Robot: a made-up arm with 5 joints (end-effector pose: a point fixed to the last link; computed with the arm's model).
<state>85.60 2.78 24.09 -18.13 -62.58</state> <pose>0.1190 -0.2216 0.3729 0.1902 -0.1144 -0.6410 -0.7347</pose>
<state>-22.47 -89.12 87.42 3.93 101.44</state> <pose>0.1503 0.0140 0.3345 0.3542 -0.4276 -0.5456 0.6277</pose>
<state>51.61 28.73 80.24 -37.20 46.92</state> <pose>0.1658 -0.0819 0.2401 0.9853 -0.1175 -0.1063 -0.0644</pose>
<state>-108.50 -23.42 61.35 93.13 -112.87</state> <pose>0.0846 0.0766 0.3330 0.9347 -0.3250 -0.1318 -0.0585</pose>
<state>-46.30 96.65 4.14 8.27 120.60</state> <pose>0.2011 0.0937 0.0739 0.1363 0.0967 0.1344 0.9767</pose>
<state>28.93 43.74 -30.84 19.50 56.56</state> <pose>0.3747 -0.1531 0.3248 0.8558 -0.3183 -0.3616 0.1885</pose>
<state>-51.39 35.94 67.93 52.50 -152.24</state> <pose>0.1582 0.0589 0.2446 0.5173 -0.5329 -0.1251 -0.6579</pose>
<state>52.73 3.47 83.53 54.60 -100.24</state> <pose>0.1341 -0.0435 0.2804 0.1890 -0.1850 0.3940 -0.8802</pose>
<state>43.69 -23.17 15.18 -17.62 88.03</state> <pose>0.2199 -0.1144 0.4756 0.4982 -0.7636 -0.3648 0.1890</pose>
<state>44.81 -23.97 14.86 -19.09 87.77</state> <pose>0.2153 -0.1142 0.4793 0.4823 -0.7770 -0.3641 0.1764</pose>
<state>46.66 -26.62 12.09 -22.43 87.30</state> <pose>0.2028 -0.1084 0.4946 0.4224 -0.8148 -0.3698 0.1448</pose>
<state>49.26 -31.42 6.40 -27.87 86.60</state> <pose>0.1793 -0.0912 0.5205 0.3039 -0.8696 -0.3775 0.0945</pose>
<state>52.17 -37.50 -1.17 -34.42 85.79</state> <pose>0.1477 -0.0602 0.5462 0.1417 -0.9144 -0.3772 0.0391</pose>
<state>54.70 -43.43 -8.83 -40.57 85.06</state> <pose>0.1166 -0.0219 0.5613 0.0240 0.9300 0.3666 0.0059</pose>
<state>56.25 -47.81 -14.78 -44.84 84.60</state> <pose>0.0943 0.0104 0.5652 0.1478 0.9230 0.3537 0.0335</pose>
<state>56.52 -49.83 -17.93 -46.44 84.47</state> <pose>0.0837 0.0264 0.5651 0.2046 0.9135 0.3488 0.0457</pose>
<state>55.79 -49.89 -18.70 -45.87 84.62</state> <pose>0.0822 0.0278 0.5655 0.2064 0.9112 0.3533 0.0477</pose>
